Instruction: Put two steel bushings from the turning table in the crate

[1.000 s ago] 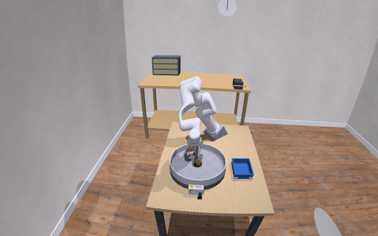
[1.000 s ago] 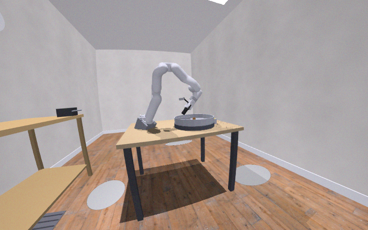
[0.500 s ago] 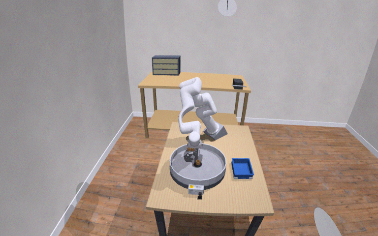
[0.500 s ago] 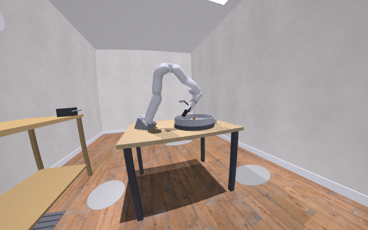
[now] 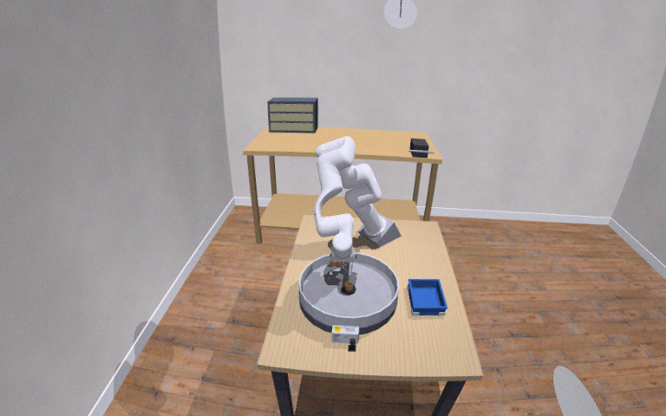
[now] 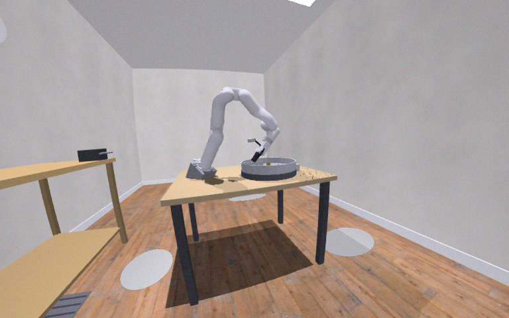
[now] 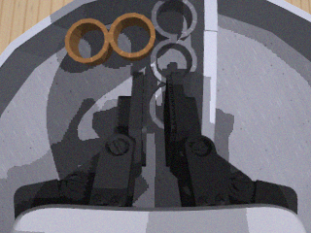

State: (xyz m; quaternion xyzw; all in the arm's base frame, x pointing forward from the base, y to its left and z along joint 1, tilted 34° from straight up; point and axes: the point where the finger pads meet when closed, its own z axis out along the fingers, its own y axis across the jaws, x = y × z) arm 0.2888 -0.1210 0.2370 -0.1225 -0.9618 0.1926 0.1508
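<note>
The blue crate is 19 cm ahead of my hand, 35 cm to the left of it and 10 cm below it. Round my hand: grey round turning table (13 cm ahead, 1 cm to the left, 8 cm below).
</note>
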